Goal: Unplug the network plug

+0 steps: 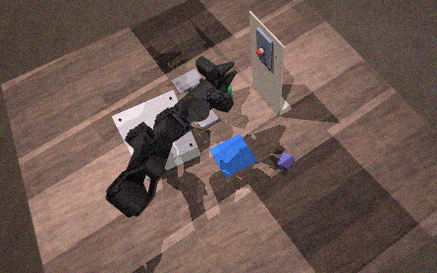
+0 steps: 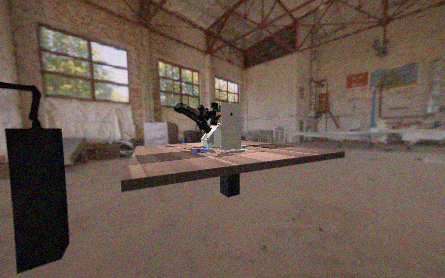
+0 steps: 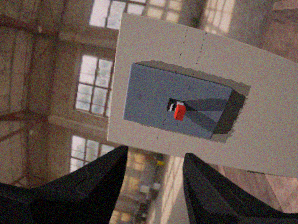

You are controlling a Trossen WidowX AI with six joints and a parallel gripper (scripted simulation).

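The plug lies 11 cm ahead of my gripper tip, 2 cm to the left of it and 2 cm below it. The rest, counted from my gripper tip: blue marked square 10 cm behind, 10 cm to the right, 29 cm below; then grey panel 13 cm ahead, 1 cm to the left, 13 cm below.
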